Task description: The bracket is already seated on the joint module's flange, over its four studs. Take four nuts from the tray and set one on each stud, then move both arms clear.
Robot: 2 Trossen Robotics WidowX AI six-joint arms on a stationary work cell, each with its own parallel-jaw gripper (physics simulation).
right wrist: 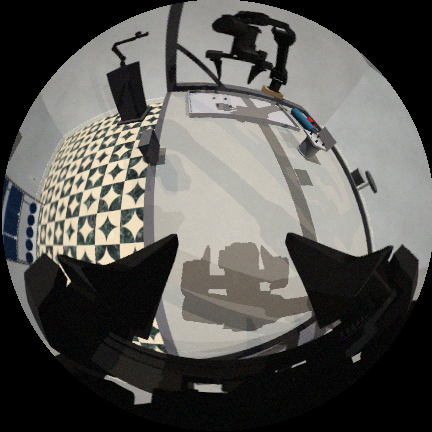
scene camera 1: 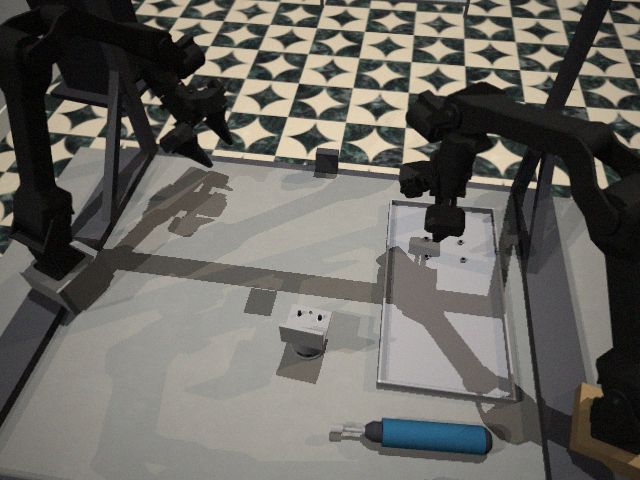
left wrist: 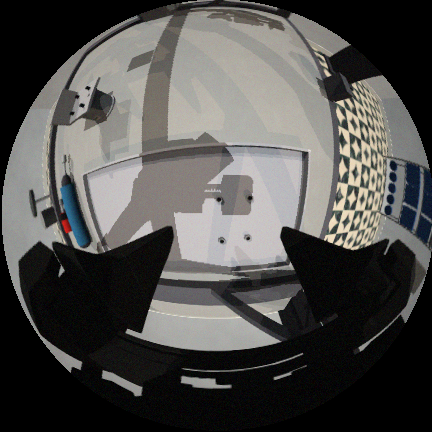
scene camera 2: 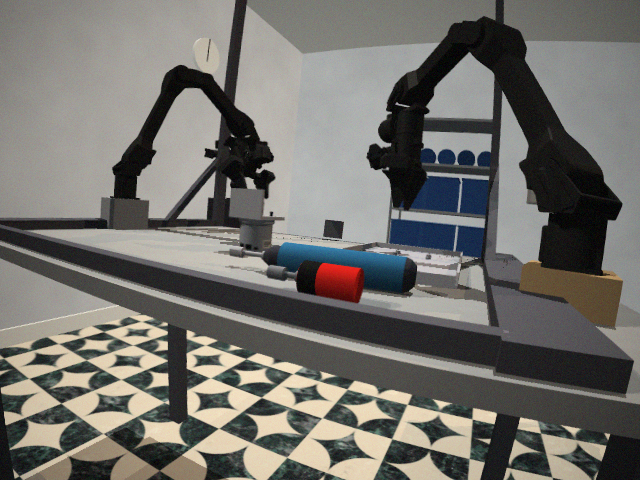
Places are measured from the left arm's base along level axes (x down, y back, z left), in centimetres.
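Pixels of known places: left gripper, fingertip midpoint: (right wrist: 233, 81) (left wrist: 228, 231) (scene camera 2: 401, 209); right gripper, fingertip midpoint: (right wrist: 233, 239) (scene camera 1: 222, 155); left arm's base, link origin: (right wrist: 272, 89) (scene camera 1: 615, 425) (scene camera 2: 571, 268); right arm's base, link origin: (scene camera 1: 59, 261) (scene camera 2: 124, 198).
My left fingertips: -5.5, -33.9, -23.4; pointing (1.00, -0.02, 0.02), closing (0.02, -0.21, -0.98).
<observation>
For each thing: its top centre in the pictures, then the offset to it from my left fingertips, as dx, dy, dz. "pt": a spot on its surface instead.
- joint module, top centre: (scene camera 1: 306, 322) (scene camera 2: 257, 210) (left wrist: 77, 99) (right wrist: 317, 137) +2.7, -14.2, +27.2
- white tray, top centre: (left wrist: 175, 221) (scene camera 2: 403, 253) (scene camera 1: 443, 283) (right wrist: 245, 102) +8.6, +4.5, +6.5
- third nut, top centre: (left wrist: 218, 199) +9.2, -0.2, +0.9
- fourth nut, top centre: (left wrist: 221, 241) +9.2, +6.6, -1.3
- blue cylindrical tool, surface spot: (scene camera 2: 341, 262) (scene camera 1: 436, 448) pt +7.4, +10.9, +36.4
- black tool, top centre: (scene camera 2: 313, 261) (left wrist: 60, 216) +6.7, +11.7, +42.4
- dark block, top centre: (right wrist: 146, 135) (scene camera 1: 327, 151) (scene camera 2: 334, 220) +4.4, -28.4, -15.2
The bracket (scene camera 1: 306, 334) (scene camera 2: 247, 203) (left wrist: 62, 108) sits on the joint module (scene camera 1: 307, 352) (scene camera 2: 255, 235) (left wrist: 104, 106), with dark stud ends showing through its plate. Four small nuts lie apart in the far part of the white tray (scene camera 1: 413, 356) (scene camera 2: 439, 279) (left wrist: 115, 195): one nut (scene camera 1: 460, 241) (left wrist: 250, 198), a second nut (scene camera 1: 462, 259) (left wrist: 248, 238), a third nut (left wrist: 219, 199) and a fourth nut (left wrist: 222, 240). My left gripper (scene camera 1: 438, 238) (scene camera 2: 405, 207) (left wrist: 228, 231) is open and empty, pointing down above the nuts. My right gripper (scene camera 1: 221, 154) (right wrist: 233, 239) is open and empty above the far left of the table.
A blue cylindrical tool (scene camera 1: 434, 435) (scene camera 2: 341, 262) (left wrist: 75, 215) lies near the tray's front edge. A red and black tool (scene camera 2: 338, 282) (left wrist: 66, 225) lies beside it. A dark block (scene camera 1: 326, 161) (scene camera 2: 333, 228) (right wrist: 149, 145) stands at the table's far edge.
</observation>
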